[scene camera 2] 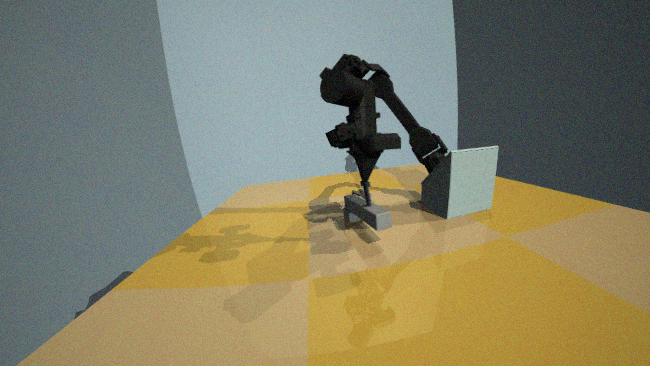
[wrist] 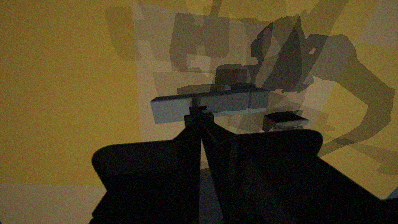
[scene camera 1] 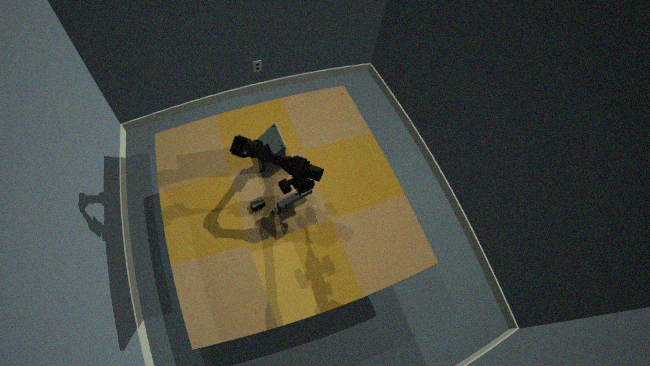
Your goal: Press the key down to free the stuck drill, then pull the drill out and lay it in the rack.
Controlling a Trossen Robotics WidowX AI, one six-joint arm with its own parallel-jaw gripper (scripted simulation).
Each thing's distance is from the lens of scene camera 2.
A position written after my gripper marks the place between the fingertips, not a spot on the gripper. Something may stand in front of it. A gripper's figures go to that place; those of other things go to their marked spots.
my gripper [scene camera 2: 364, 181]: 0.41 m
grey block [scene camera 2: 379, 218]: 0.37 m
